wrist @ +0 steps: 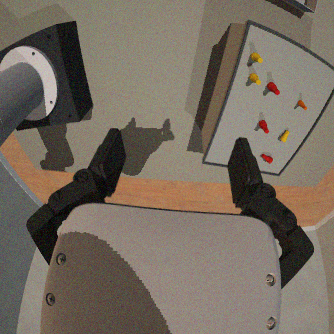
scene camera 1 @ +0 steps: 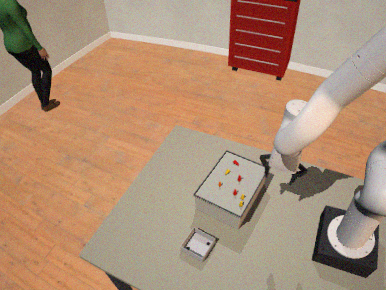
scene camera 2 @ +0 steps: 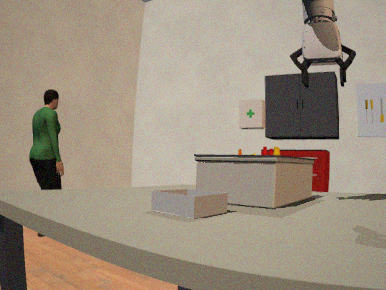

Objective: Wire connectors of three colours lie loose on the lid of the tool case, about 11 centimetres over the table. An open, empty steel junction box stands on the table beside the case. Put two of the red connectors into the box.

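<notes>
Three red connectors lie apart on the lid of the tool case (scene camera 1: 214, 192) (scene camera 2: 235, 180) (wrist: 236, 107): one red connector (scene camera 1: 235, 192) (wrist: 272, 88) by two yellow ones, a middle red connector (scene camera 1: 240, 178) (wrist: 263, 126), and a far red connector (scene camera 1: 236, 162) (wrist: 267, 158) near the lid's far edge. The steel junction box (scene camera 1: 193, 255) (scene camera 2: 172, 204) stands open on the table beside the case, with no connectors showing inside; part of it shows at the wrist view's top right. My gripper (scene camera 1: 281, 179) (scene camera 2: 324, 84) (wrist: 177, 145) is open and empty, pointing down, high above the table and to the side of the case.
Yellow connectors (scene camera 1: 227, 172) (wrist: 284, 135) and an orange connector (scene camera 1: 220, 184) (wrist: 300, 104) also lie on the lid. The arm's black base (scene camera 1: 322, 250) (wrist: 77, 75) stands on the table (scene camera 1: 150, 200). A person in green (scene camera 1: 17, 30) (scene camera 2: 45, 131) stands beyond the table.
</notes>
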